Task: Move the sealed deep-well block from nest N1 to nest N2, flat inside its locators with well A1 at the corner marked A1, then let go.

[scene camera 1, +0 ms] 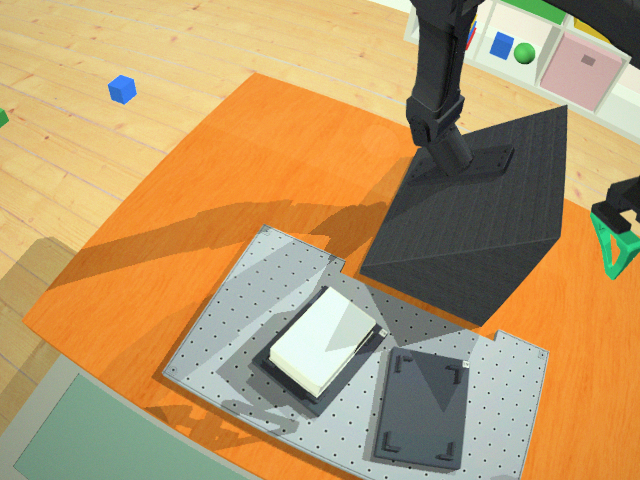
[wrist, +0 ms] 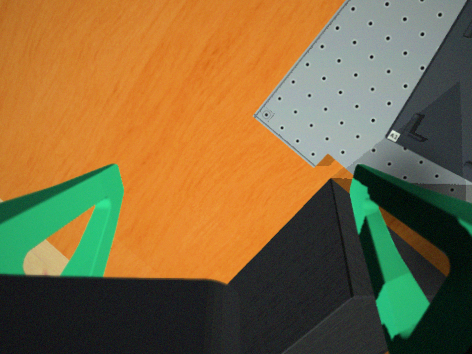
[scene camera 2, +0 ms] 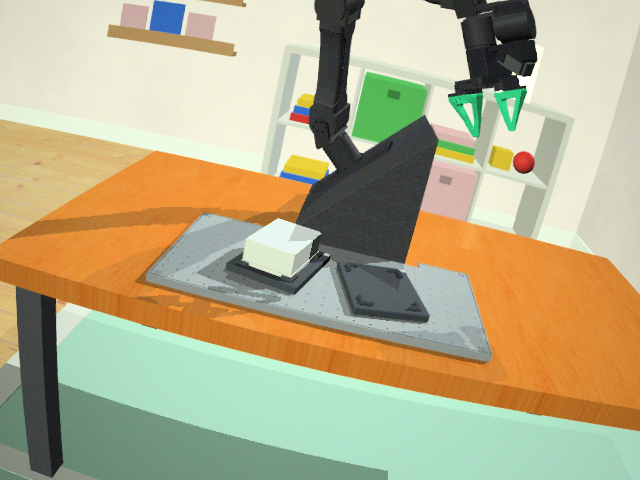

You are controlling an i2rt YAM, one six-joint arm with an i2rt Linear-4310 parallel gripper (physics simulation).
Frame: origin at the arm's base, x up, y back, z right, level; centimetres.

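Seen in the pictures: gripper, between the fingertips: (wrist: 236,177) (scene camera 2: 494,133); arm's base, origin of its link: (scene camera 1: 459,168) (scene camera 2: 353,168).
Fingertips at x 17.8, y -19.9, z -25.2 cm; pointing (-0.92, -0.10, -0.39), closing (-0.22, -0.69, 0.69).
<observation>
Offsets run from my fingertips to a thing's middle. "*": to the spot under its first point. Level surfaces: height alone.
The white deep-well block @[dx -24.5, dy -16.5, dz +29.3 cm] (scene camera 1: 323,341) (scene camera 2: 279,248) sits on the dark left-hand nest @[dx -26.9, dy -16.5, dz +29.3 cm] (scene camera 1: 324,406) (scene camera 2: 295,285); it looks flat, and most of the locators are hidden under it. A small tag @[* dx -26.6, dy -9.8, dz +23.0 cm] (scene camera 1: 382,333) marks that nest's corner. The other dark nest @[dx -26.9, dy -16.4, dz +12.3 cm] (scene camera 1: 423,418) (scene camera 2: 382,291) (wrist: 445,107) is empty, with L-shaped corner locators and an A1 tag @[* dx -26.6, dy -7.4, dz +9.8 cm] (scene camera 1: 465,363) (wrist: 393,135) at one corner. Nest numbers are not readable. My gripper (scene camera 2: 494,132) (wrist: 236,177) is open and empty, high up and far to the right of the block. In scene camera 1, one green finger shows at the right edge.
Both nests stand on a grey perforated plate @[dx -28.4, dy -14.9, dz +21.2 cm] (scene camera 1: 206,330) (scene camera 2: 454,333) (wrist: 331,99) on the orange table @[dx -29.1 cm] (scene camera 1: 170,191) (scene camera 2: 542,310) (wrist: 175,100). The black wedge-shaped arm base (scene camera 1: 465,232) (scene camera 2: 372,206) (wrist: 295,260) rises behind the plate. Shelves stand beyond the table.
</observation>
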